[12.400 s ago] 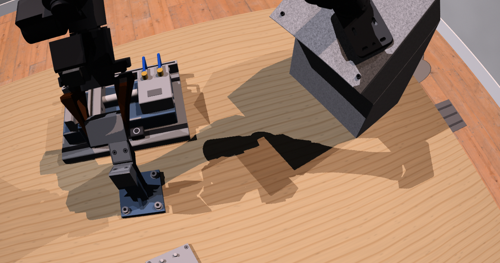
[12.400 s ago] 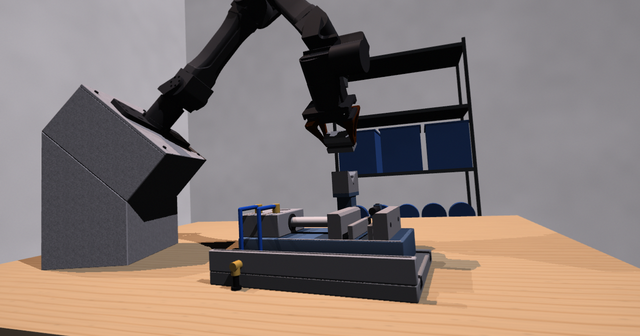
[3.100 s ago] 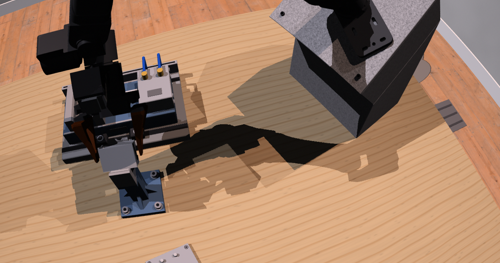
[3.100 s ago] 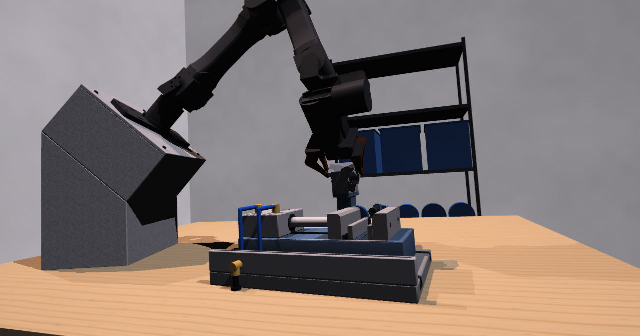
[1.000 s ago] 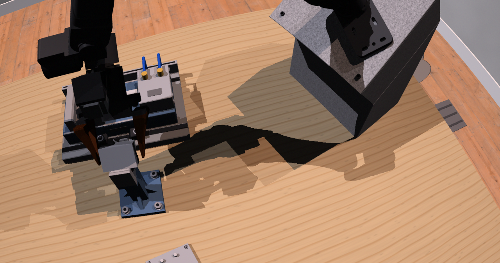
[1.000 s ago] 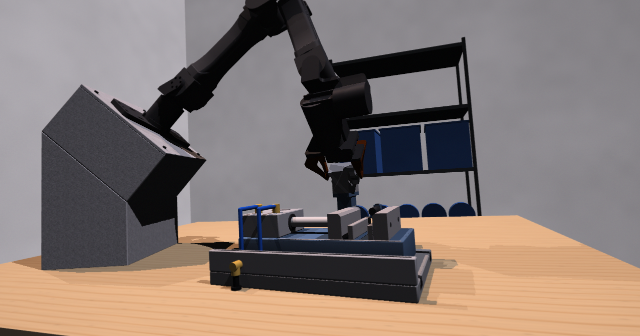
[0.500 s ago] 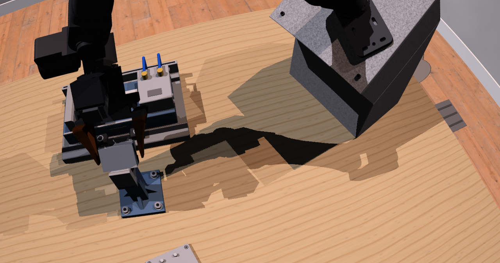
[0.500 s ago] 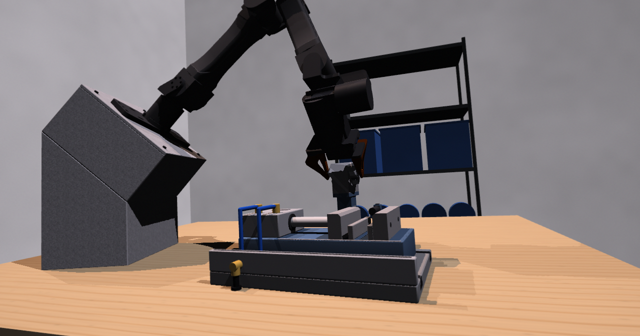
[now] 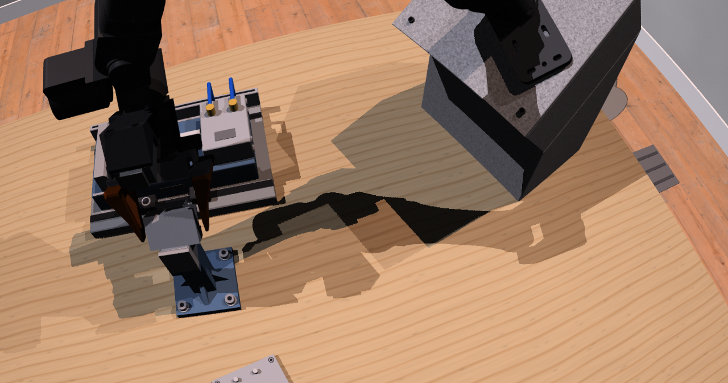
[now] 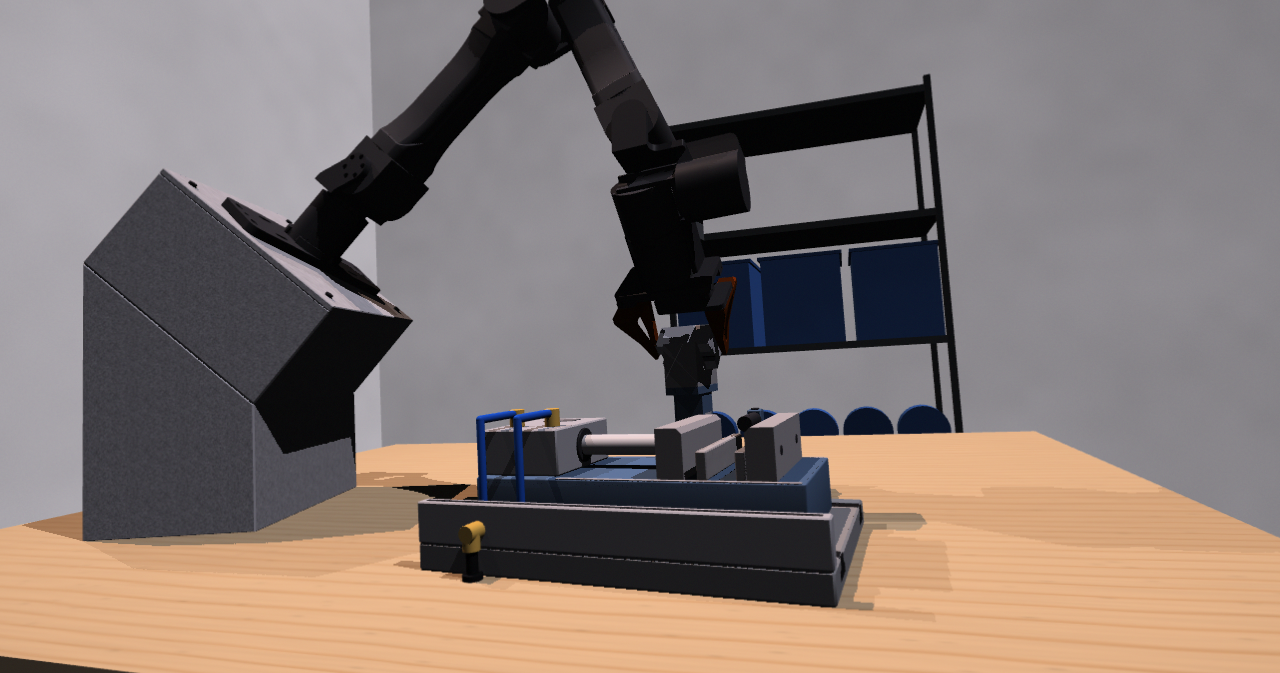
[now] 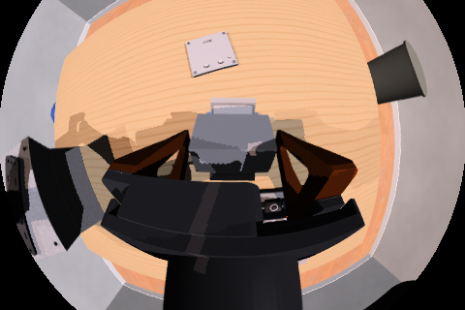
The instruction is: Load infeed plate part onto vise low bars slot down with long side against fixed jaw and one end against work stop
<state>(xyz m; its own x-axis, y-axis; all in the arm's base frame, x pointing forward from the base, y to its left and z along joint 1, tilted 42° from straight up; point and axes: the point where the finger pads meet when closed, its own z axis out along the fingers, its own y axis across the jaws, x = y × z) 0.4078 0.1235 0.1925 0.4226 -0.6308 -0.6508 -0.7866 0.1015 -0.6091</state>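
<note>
Right now my hand is right at the grey part. From my hand the other things lie so: moving jaw 180 mm to the right, 90 mm ahead, 80 mm below; then cylinder rod 190 mm to the right, 80 mm below, 30 mm ahead; then work stop rod 130 mm to the right, 120 mm ahead, 70 mm below.
</note>
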